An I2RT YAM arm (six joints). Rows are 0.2 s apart.
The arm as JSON. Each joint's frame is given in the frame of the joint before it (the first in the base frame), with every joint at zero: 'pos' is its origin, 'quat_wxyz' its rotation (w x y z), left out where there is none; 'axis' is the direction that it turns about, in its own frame. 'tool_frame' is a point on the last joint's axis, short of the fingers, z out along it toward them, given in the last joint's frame.
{
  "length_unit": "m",
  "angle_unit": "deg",
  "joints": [
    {
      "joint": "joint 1",
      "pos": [
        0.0,
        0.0,
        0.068
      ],
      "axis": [
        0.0,
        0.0,
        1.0
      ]
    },
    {
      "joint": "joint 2",
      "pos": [
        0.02,
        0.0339,
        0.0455
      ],
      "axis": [
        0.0,
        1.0,
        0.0
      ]
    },
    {
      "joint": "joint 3",
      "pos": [
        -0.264,
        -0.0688,
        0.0
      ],
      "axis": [
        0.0,
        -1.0,
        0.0
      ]
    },
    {
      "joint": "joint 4",
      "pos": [
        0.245,
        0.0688,
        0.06
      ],
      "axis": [
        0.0,
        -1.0,
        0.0
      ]
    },
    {
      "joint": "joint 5",
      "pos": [
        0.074,
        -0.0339,
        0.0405
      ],
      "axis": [
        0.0,
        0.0,
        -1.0
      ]
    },
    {
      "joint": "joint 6",
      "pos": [
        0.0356,
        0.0,
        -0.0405
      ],
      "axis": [
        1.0,
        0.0,
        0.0
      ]
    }
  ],
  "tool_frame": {
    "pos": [
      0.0,
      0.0,
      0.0
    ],
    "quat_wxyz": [
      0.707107,
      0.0,
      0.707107,
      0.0
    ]
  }
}
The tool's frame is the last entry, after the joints.
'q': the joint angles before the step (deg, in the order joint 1, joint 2, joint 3, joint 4, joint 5, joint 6). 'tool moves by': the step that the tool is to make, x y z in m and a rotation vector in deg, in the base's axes. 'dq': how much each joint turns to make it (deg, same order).
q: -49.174, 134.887, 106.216, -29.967, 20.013, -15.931
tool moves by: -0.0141, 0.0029, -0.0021, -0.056, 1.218, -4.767
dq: -0.827, -1.791, -3.348, -0.333, 2.827, 3.126
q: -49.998, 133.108, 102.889, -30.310, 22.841, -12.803
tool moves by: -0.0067, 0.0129, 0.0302, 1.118, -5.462, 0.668
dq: 0.062, -5.944, -3.219, -0.802, -4.533, 2.093
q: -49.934, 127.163, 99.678, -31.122, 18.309, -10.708
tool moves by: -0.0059, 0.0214, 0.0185, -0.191, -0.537, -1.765
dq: 1.249, -5.412, -4.340, -1.514, 1.318, 2.881
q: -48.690, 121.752, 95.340, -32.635, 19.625, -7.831
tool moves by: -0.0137, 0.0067, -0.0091, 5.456, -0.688, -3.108
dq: -0.947, -1.082, -2.670, -3.369, -2.564, 4.054
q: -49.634, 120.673, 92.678, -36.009, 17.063, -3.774
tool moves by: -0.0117, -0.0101, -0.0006, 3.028, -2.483, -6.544
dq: -2.105, 0.973, 1.882, -3.325, -1.625, 5.874
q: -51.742, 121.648, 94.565, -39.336, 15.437, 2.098
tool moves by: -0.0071, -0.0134, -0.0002, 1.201, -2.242, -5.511
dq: -1.816, 1.757, 2.887, -1.901, -0.853, 4.540
